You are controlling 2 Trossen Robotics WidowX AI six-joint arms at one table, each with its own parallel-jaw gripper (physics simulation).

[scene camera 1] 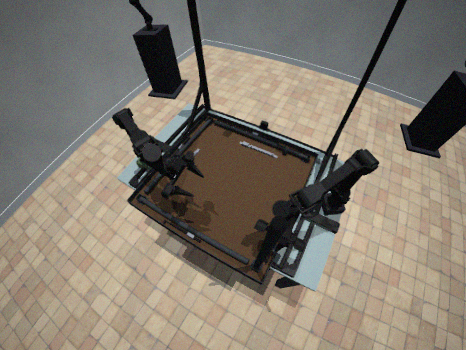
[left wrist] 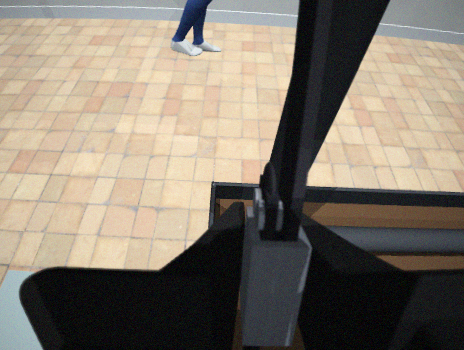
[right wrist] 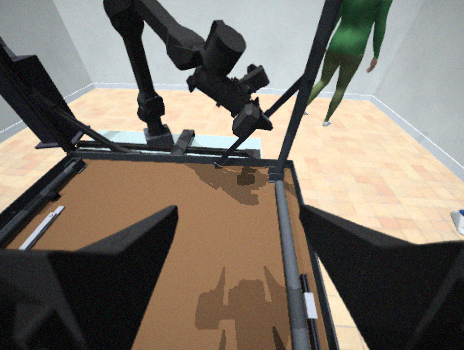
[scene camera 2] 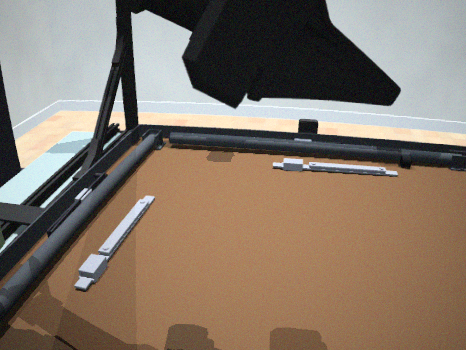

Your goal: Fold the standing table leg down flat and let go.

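The black standing leg rises steeply from a corner of the upturned table; a dark diagonal brace runs from it down to the rim. My left gripper is shut on this brace near its grey joint piece, a finger at each side. In scene camera 1 the leg is dark against the left arm, so that gripper is hard to tell apart there. My right gripper is open and empty, above the brown tabletop; part of it shows close up in scene camera 2.
The brown tabletop has a raised dark rim. A grey tube lies along its near side. Pale metal strips lie on it. Other black uprights stand at far corners.
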